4 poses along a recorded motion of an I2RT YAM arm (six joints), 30 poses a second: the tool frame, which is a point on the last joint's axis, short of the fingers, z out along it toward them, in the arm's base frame.
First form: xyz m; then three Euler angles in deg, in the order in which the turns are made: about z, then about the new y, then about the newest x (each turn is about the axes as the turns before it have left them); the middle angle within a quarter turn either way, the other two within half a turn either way.
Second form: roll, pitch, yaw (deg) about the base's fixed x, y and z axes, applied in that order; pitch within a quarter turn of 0, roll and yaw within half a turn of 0; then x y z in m. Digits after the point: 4 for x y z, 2 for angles.
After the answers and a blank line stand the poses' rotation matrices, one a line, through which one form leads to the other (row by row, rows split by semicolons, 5 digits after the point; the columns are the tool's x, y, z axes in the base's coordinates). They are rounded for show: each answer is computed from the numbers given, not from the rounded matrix.
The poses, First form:
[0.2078, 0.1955, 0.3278, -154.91, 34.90, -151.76]
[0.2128, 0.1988, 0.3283, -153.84, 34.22, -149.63]
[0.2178, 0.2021, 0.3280, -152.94, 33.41, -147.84]
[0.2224, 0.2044, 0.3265, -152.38, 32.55, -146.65]
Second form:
[-151.76, 34.90, -154.91, 0.2078, 0.1955, 0.3278]
[-149.63, 34.22, -153.84, 0.2128, 0.1988, 0.3283]
[-147.84, 33.41, -152.94, 0.2178, 0.2021, 0.3280]
[-146.65, 32.55, -152.38, 0.2224, 0.2044, 0.3265]

-0.74276 -0.12839 0.65713; -0.34778 0.91264 -0.21478; -0.57215 -0.38807 -0.72253
-0.74218 -0.12518 0.65840; -0.36456 0.89975 -0.23988; -0.56237 -0.41806 -0.71342
-0.74337 -0.12412 0.65726; -0.37975 0.88723 -0.26196; -0.55063 -0.44433 -0.70667
-0.74686 -0.12518 0.65309; -0.39078 0.87726 -0.27874; -0.53804 -0.46340 -0.70412

